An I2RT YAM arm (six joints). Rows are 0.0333 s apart.
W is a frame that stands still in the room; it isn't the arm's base.
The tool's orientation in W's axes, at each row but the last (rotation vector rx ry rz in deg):
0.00, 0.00, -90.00
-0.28, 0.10, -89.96
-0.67, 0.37, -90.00
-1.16, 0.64, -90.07
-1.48, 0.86, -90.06
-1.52, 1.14, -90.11
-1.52, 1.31, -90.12
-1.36, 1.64, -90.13
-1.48, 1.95, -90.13
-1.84, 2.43, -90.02
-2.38, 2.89, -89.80
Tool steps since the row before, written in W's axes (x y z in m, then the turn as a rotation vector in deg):
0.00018, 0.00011, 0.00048, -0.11, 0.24, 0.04
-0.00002, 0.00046, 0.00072, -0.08, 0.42, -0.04
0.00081, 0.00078, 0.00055, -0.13, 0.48, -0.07
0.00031, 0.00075, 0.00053, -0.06, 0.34, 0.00
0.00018, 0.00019, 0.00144, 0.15, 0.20, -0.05
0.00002, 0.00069, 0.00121, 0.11, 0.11, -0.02
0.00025, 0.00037, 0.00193, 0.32, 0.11, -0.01
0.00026, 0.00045, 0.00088, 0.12, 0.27, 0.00
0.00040, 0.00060, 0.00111, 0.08, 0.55, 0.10
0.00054, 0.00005, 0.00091, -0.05, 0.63, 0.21
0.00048, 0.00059, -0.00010, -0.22, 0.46, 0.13
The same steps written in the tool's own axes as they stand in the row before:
-0.00011, 0.00018, 0.00048, -0.24, -0.11, 0.04
-0.00046, -0.00002, 0.00072, -0.42, -0.08, -0.04
-0.00078, 0.00080, 0.00056, -0.48, -0.13, -0.07
-0.00075, 0.00030, 0.00054, -0.34, -0.06, 0.00
-0.00018, 0.00014, 0.00145, -0.20, 0.15, -0.04
-0.00068, -0.00002, 0.00121, -0.11, 0.11, -0.02
-0.00037, 0.00019, 0.00194, -0.11, 0.32, 0.00
-0.00045, 0.00023, 0.00089, -0.27, 0.12, 0.00
-0.00061, 0.00036, 0.00112, -0.55, 0.07, 0.10
-0.00006, 0.00050, 0.00093, -0.63, -0.06, 0.20
-0.00059, 0.00049, -0.00008, -0.46, -0.23, 0.11

